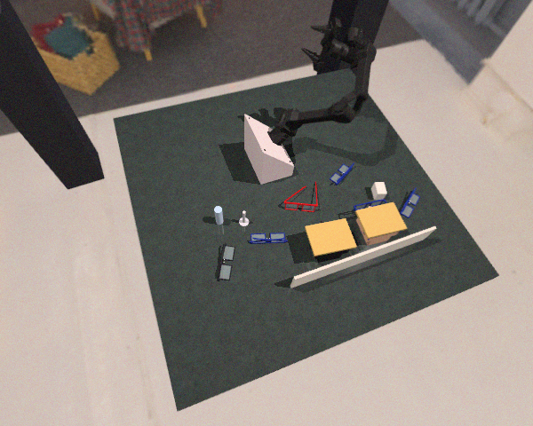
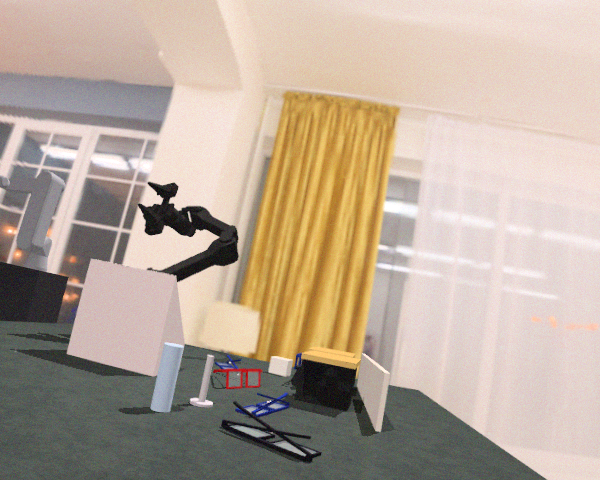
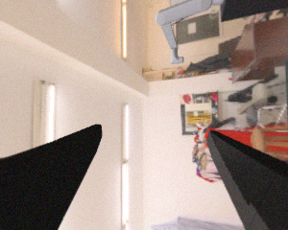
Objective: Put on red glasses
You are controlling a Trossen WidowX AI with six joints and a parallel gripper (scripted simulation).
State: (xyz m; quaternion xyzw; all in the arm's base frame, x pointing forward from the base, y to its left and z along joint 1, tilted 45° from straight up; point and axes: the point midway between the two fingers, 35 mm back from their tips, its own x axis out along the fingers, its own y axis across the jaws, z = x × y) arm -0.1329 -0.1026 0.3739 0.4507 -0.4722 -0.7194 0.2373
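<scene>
The white cube is 50 cm ahead of my gripper tip, 44 cm below it and 18 cm to the left of it. Round my gripper tip: white peg (44 cm below, 42 cm to the right, 41 cm ahead); pale blue cylinder (51 cm to the right, 41 cm below, 37 cm ahead); long white board (75 cm ahead, 41 cm below, 6 cm to the right).
</scene>
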